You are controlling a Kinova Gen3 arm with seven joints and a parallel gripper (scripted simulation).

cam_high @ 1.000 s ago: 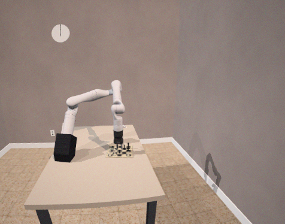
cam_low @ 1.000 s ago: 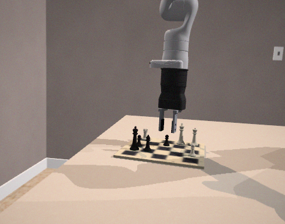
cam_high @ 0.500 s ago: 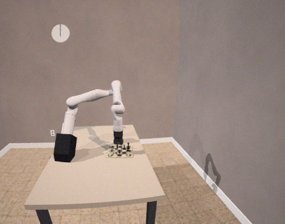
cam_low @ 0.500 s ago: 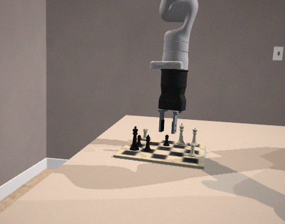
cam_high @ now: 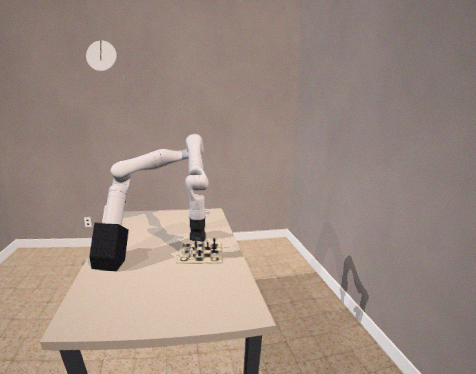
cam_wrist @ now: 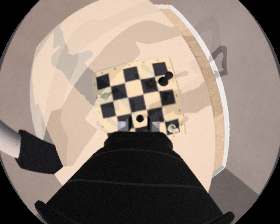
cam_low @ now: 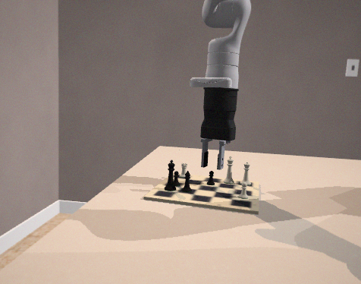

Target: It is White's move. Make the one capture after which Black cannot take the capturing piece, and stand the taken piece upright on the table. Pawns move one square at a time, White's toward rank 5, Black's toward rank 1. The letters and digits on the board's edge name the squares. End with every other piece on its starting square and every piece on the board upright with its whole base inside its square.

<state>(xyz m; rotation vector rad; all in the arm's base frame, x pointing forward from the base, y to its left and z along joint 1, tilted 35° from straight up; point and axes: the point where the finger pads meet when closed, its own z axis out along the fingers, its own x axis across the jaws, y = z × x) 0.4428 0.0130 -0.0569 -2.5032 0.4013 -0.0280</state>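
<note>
The white king is 4 cm behind my hand, 3 cm to the right of it and 3 cm below it. From my hand the other things lie so: white queen (8 cm behind, 3 cm to the right, 3 cm below); then black bishop (5 cm ahead, 7 cm to the left, 4 cm below); then chessboard (4 cm to the left, 6 cm below).
</note>
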